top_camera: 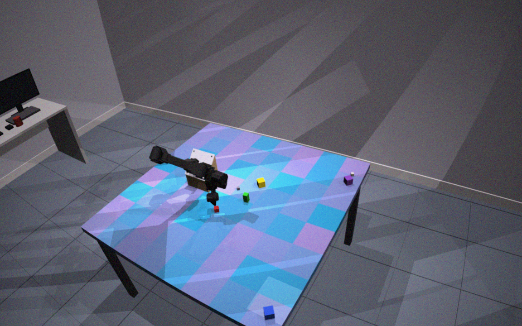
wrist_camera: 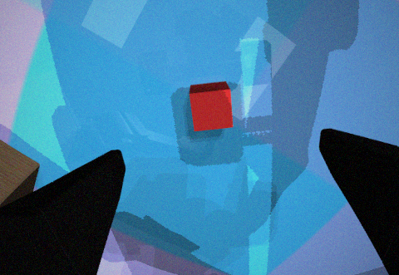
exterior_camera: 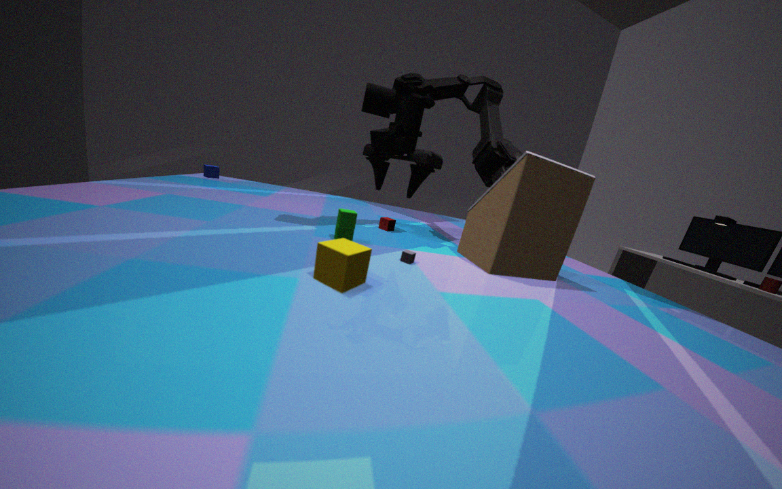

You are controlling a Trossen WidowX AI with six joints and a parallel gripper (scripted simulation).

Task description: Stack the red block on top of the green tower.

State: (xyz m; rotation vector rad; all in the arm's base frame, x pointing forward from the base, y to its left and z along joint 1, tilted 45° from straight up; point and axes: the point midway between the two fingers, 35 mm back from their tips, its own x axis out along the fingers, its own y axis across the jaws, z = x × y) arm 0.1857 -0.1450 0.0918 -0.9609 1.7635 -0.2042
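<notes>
The red block is 7 cm below my gripper tip. From my gripper tip the other things lie so: yellow cube: 28 cm to the left, 15 cm ahead, 6 cm below; blue cube: 51 cm ahead, 49 cm to the right, 6 cm below; grey cube: 21 cm to the left, 8 cm below, 3 cm ahead.
</notes>
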